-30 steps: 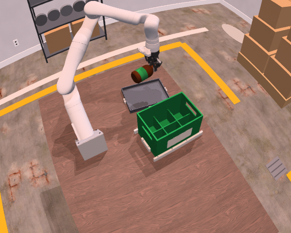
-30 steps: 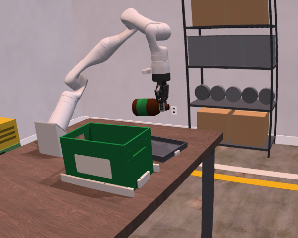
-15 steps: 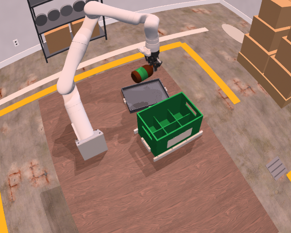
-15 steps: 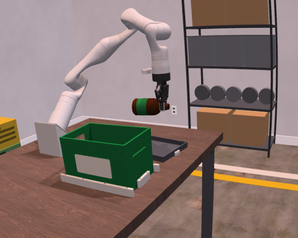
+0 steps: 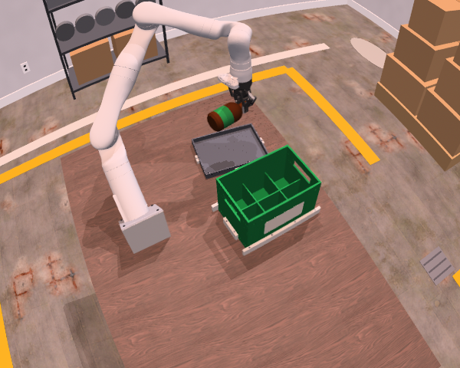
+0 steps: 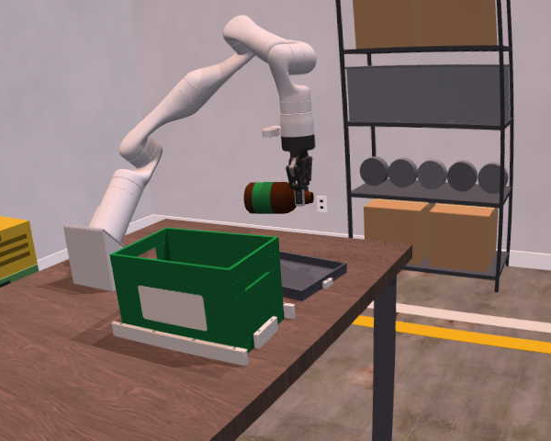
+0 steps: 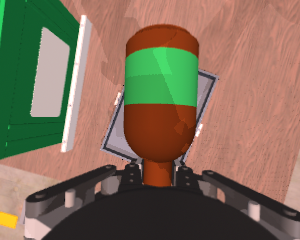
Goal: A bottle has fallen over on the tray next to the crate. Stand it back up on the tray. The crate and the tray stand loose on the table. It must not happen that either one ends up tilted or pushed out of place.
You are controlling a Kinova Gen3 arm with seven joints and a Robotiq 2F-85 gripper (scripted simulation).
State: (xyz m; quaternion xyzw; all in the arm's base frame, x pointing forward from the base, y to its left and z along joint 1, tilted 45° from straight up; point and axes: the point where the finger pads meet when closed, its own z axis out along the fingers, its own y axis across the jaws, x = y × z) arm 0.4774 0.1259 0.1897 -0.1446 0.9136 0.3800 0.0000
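Now: the bottle 5 cm behind my hand and 1 cm to the right of it. Also, from my hand: green crate 32 cm to the right, 12 cm below, 5 cm behind; dark grey tray 19 cm below, 6 cm behind, 2 cm to the right.
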